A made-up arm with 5 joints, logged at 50 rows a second.
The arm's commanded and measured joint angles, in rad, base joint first. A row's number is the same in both.
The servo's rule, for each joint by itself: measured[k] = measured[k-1] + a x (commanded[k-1-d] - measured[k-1]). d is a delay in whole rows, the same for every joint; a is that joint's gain. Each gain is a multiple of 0.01, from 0.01 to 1. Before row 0 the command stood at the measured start. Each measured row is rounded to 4 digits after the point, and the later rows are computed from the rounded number. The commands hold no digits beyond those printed.
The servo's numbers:
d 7
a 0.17 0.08 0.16 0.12 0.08
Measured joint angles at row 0:
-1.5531, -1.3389, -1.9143, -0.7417, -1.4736
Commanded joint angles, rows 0 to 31:
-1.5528, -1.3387, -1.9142, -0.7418, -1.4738
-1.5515, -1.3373, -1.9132, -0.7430, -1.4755
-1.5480, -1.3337, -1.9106, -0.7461, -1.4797
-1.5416, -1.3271, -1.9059, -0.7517, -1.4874
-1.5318, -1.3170, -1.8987, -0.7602, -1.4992
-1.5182, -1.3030, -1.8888, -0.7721, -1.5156
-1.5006, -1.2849, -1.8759, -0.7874, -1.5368
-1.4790, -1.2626, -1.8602, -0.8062, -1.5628
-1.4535, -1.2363, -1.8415, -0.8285, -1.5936
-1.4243, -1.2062, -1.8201, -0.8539, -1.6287
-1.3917, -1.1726, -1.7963, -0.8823, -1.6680
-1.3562, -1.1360, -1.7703, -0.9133, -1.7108
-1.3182, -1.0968, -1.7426, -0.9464, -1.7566
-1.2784, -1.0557, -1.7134, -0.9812, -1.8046
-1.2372, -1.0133, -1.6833, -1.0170, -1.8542
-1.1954, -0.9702, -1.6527, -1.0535, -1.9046
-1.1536, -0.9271, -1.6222, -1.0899, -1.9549
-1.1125, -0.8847, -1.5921, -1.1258, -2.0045
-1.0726, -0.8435, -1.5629, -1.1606, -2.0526
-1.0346, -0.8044, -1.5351, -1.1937, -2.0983
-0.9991, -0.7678, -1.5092, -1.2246, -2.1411
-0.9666, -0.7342, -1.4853, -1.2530, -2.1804
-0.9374, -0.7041, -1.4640, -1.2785, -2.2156
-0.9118, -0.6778, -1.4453, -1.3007, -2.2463
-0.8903, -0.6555, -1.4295, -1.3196, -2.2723
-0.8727, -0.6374, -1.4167, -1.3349, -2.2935
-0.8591, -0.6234, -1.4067, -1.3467, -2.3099
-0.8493, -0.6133, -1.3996, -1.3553, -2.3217
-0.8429, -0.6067, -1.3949, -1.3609, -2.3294
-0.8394, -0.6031, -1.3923, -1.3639, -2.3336
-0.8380, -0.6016, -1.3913, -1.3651, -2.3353
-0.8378, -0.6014, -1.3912, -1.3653, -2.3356
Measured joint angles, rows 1 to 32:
-1.5531, -1.3389, -1.9143, -0.7417, -1.4736
-1.5531, -1.3389, -1.9143, -0.7417, -1.4736
-1.5531, -1.3389, -1.9143, -0.7417, -1.4736
-1.5531, -1.3389, -1.9143, -0.7417, -1.4736
-1.5531, -1.3389, -1.9143, -0.7417, -1.4736
-1.5531, -1.3389, -1.9143, -0.7417, -1.4736
-1.5531, -1.3389, -1.9143, -0.7417, -1.4736
-1.5530, -1.3389, -1.9143, -0.7417, -1.4736
-1.5527, -1.3388, -1.9141, -0.7419, -1.4738
-1.5519, -1.3384, -1.9135, -0.7424, -1.4743
-1.5501, -1.3375, -1.9123, -0.7435, -1.4753
-1.5470, -1.3359, -1.9101, -0.7455, -1.4772
-1.5421, -1.3333, -1.9067, -0.7487, -1.4803
-1.5350, -1.3294, -1.9018, -0.7533, -1.4848
-1.5255, -1.3241, -1.8951, -0.7596, -1.4910
-1.5133, -1.3171, -1.8865, -0.7679, -1.4992
-1.4982, -1.3082, -1.8759, -0.7782, -1.5096
-1.4801, -1.2974, -1.8632, -0.7907, -1.5223
-1.4590, -1.2845, -1.8483, -0.8054, -1.5374
-1.4351, -1.2695, -1.8314, -0.8223, -1.5549
-1.4085, -1.2524, -1.8125, -0.8414, -1.5749
-1.3794, -1.2333, -1.7918, -0.8625, -1.5972
-1.3481, -1.2123, -1.7695, -0.8854, -1.6218
-1.3150, -1.1895, -1.7459, -0.9099, -1.6484
-1.2806, -1.1651, -1.7213, -0.9358, -1.6769
-1.2452, -1.1394, -1.6960, -0.9628, -1.7070
-1.2094, -1.1126, -1.6703, -0.9905, -1.7383
-1.1736, -1.0850, -1.6445, -1.0186, -1.7705
-1.1384, -1.0569, -1.6190, -1.0467, -1.8033
-1.1042, -1.0287, -1.5942, -1.0745, -1.8363
-1.0715, -1.0006, -1.5704, -1.1016, -1.8691
-1.0407, -0.9730, -1.5479, -1.1278, -1.9014

